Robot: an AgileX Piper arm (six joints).
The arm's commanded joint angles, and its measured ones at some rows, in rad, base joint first. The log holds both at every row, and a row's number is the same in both.
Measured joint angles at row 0:
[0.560, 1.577, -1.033, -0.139, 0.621, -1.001]
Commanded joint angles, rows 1 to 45:
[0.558, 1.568, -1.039, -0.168, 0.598, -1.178]
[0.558, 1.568, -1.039, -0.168, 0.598, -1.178]
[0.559, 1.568, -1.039, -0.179, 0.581, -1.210]
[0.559, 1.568, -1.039, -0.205, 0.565, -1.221]
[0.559, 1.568, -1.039, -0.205, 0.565, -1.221]
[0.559, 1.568, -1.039, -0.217, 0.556, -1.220]
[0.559, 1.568, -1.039, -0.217, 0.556, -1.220]
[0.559, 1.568, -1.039, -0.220, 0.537, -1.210]
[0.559, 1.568, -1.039, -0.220, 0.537, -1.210]
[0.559, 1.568, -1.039, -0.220, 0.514, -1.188]
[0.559, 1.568, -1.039, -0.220, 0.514, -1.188]
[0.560, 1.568, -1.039, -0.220, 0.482, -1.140]
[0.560, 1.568, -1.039, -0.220, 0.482, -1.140]
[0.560, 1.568, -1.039, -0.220, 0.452, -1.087]
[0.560, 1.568, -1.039, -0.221, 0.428, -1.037]
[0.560, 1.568, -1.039, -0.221, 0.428, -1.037]
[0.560, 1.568, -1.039, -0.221, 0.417, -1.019]
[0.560, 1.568, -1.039, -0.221, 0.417, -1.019]
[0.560, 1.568, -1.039, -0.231, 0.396, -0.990]
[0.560, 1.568, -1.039, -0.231, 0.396, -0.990]
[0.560, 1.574, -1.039, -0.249, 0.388, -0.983]
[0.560, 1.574, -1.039, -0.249, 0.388, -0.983]
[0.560, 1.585, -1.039, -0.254, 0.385, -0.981]
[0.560, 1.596, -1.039, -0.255, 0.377, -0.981]
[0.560, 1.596, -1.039, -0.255, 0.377, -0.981]
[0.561, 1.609, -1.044, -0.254, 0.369, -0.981]
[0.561, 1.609, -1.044, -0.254, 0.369, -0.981]
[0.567, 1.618, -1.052, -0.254, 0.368, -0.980]
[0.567, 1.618, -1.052, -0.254, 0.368, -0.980]
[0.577, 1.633, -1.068, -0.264, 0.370, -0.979]
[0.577, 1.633, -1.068, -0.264, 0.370, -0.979]
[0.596, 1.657, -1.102, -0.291, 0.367, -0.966]
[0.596, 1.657, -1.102, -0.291, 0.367, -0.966]
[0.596, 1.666, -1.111, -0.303, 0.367, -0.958]
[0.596, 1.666, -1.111, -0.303, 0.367, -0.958]
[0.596, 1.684, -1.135, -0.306, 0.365, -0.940]
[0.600, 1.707, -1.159, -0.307, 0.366, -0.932]
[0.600, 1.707, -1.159, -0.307, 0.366, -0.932]
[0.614, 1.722, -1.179, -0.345, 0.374, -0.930]
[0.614, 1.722, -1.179, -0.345, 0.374, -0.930]
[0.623, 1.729, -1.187, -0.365, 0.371, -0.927]
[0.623, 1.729, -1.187, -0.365, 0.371, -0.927]
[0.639, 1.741, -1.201, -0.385, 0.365, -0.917]
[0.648, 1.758, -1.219, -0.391, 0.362, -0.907]
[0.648, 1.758, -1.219, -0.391, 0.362, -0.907]
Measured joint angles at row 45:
[0.634, 1.740, -1.193, -0.368, 0.370, -0.934]
